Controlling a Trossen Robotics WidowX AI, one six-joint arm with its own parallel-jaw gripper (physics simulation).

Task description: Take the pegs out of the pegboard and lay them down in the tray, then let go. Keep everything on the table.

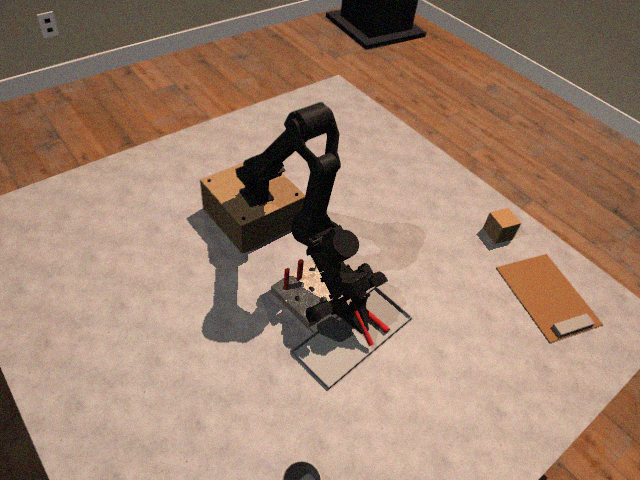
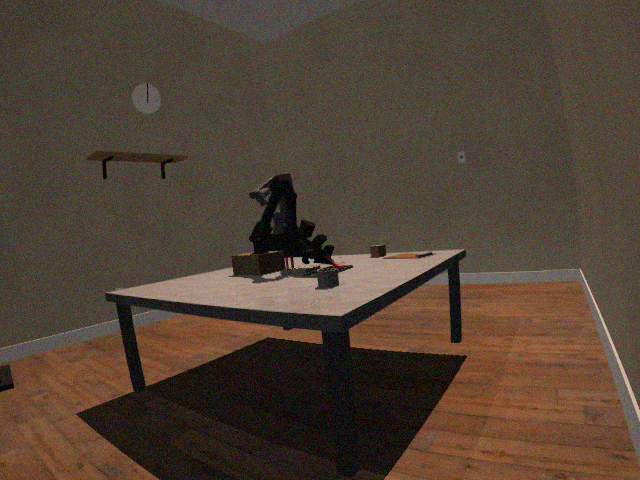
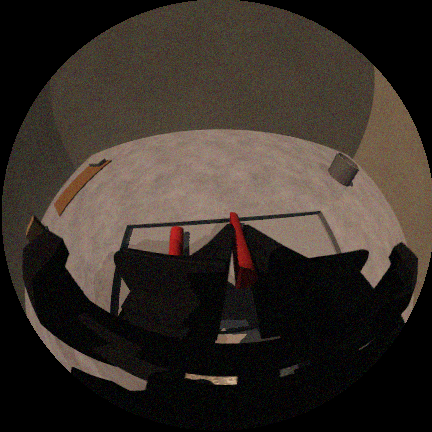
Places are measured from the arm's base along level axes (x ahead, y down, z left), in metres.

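Pixels of known places: gripper, fingertip midpoint: point(image 1: 365, 332) point(image 2: 333, 263) point(image 3: 236, 229); arm's base, link origin: point(image 1: 256, 195) point(image 2: 260, 253).
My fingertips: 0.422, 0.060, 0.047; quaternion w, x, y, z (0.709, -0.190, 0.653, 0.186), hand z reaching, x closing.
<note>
For each thing: its top centre in the pictures, then the offset to it from my fingertips, as dx, dy, dz. "spot": a spot on its surface instead.
- tray, top centre: point(image 3: 241, 267) point(image 1: 354, 332) point(image 2: 328, 270) -0.023, +0.027, -0.009
- pegboard, top centre: point(image 1: 313, 291) point(image 2: 302, 267) -0.151, +0.014, -0.037
- wooden cube, top centre: point(image 1: 505, 217) point(image 2: 377, 245) -0.104, -0.023, +0.514
- flat orange board, top centre: point(image 1: 550, 292) point(image 3: 75, 179) point(image 2: 409, 253) +0.112, +0.022, +0.479
- pale bar, surface spot: point(image 1: 572, 325) spot: +0.206, +0.023, +0.453
- grey cup, top centre: point(image 3: 348, 159) point(image 2: 327, 269) +0.203, -0.018, -0.272
My gripper point(image 1: 362, 325) point(image 3: 236, 229) is shut on a red peg point(image 1: 367, 337) point(image 3: 243, 255), which slants down low over the tray point(image 1: 347, 372) point(image 3: 280, 216). Whether its lower end touches the tray floor is unclear. Another red peg point(image 1: 379, 322) point(image 3: 176, 241) lies in the tray beside the held one, on the orange board's side; a finger hides part of it. Two dark red pegs stand upright in the pegboard point(image 1: 289, 297): one peg point(image 1: 286, 279) near its left corner and one peg point(image 1: 299, 270) behind it. The arm and its shadow cover much of the pegboard.
The arm's wooden base block point(image 1: 222, 217) point(image 2: 253, 264) stands behind the pegboard. A wooden cube point(image 1: 501, 226) point(image 2: 377, 251) and a flat orange board point(image 1: 542, 294) point(image 3: 80, 190) with a pale bar point(image 1: 572, 325) are at the right. A grey cup point(image 1: 302, 471) point(image 2: 327, 280) point(image 3: 343, 171) stands near the front.
</note>
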